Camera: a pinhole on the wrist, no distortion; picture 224 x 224 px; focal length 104.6 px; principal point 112.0 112.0 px. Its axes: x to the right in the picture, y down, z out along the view. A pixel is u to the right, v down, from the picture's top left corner.
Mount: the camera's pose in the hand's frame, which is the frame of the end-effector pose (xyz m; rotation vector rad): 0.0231 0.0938 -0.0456 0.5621 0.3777 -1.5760
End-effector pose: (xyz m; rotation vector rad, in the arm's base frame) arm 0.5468 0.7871 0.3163 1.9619 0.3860 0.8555
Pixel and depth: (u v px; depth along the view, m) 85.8 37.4 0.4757
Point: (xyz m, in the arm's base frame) 0.5547 0.3546 0.0044
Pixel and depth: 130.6 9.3 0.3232
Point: 0.4293 0.5497 0.0383
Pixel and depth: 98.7 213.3 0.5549
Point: 1.2578 0.8565 0.1799
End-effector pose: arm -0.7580 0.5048 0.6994 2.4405 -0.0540 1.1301
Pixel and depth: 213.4 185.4 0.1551
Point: -0.6533 0.6314 0.7265
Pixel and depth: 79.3 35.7 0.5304
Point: -0.7131 0.2840 0.1247
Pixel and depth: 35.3 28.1 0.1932
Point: -0.7569 0.3033 0.5318
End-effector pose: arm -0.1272 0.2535 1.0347 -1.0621 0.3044 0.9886
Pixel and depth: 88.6 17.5 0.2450
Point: -0.3094 0.2756 1.2482
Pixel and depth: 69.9 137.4 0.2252
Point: -0.1751 0.4492 1.0759
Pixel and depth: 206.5 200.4 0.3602
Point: 0.3235 0.4272 1.1443
